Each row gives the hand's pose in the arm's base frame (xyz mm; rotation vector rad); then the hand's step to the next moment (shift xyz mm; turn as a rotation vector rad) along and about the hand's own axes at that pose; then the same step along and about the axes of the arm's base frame.
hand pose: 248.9 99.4 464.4 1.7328 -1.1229 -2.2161
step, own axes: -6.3 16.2 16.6 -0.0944 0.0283 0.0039
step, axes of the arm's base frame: -17.9 -0.6 16.0 0.0192 0.0292 0.0922
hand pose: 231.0 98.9 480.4 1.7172 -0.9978 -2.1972
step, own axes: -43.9 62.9 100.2 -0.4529 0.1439 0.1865
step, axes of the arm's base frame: -93.7 14.4 83.3 -0.0635 0.1995 0.4656
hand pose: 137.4 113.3 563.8 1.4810 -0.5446 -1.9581
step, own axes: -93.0 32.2 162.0 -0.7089 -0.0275 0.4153
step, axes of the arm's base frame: -130.8 34.1 132.9 -0.2745 0.4906 0.5998
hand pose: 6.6 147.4 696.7 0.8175 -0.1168 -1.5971
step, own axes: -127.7 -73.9 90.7 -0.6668 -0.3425 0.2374
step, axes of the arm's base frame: -115.5 97.6 84.4 -0.4352 0.5882 0.2879
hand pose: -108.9 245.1 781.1 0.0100 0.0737 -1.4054
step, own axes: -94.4 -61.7 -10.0 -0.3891 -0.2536 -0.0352
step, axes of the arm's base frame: -76.6 83.3 -2.3 -0.3149 0.3432 -0.0034
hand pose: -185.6 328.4 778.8 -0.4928 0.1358 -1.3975
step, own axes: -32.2 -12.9 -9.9 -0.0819 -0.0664 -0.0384
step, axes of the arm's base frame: -21.3 27.4 -9.8 -0.0898 0.0633 -0.0230
